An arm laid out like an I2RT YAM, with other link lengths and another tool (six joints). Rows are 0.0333 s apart.
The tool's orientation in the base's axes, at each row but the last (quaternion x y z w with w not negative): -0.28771 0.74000 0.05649 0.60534; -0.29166 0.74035 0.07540 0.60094; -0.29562 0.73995 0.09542 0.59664; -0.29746 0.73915 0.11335 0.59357; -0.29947 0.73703 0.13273 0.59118; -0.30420 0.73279 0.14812 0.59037; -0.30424 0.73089 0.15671 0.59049; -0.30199 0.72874 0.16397 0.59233; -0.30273 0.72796 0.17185 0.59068; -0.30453 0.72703 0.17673 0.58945
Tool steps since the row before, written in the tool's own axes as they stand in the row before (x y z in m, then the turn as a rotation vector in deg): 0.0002 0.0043 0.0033 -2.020 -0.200 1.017; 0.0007 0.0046 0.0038 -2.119 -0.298 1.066; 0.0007 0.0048 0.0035 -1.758 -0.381 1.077; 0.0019 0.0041 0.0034 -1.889 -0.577 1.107; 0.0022 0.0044 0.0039 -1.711 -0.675 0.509; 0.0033 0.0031 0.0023 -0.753 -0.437 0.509; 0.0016 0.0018 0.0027 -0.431 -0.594 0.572; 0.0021 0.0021 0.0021 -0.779 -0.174 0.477; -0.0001 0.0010 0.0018 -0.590 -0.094 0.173; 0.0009 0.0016 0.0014 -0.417 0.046 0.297
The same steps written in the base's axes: 0.0007 0.0049 -0.0022 1.182 0.996 1.663; 0.0007 0.0053 -0.0028 1.285 0.972 1.766; 0.0002 0.0054 -0.0026 1.299 0.793 1.441; 0.0002 0.0045 -0.0035 1.452 0.693 1.593; 0.0002 0.0050 -0.0038 1.015 0.236 1.599; -0.0005 0.0028 -0.0042 0.755 0.160 0.650; 0.0008 0.0026 -0.0025 0.864 -0.006 0.345; 0.0000 0.0023 -0.0028 0.565 0.343 0.654; 0.0007 0.0019 -0.0004 0.261 0.174 0.537; -0.0001 0.0019 -0.0014 0.243 0.315 0.326
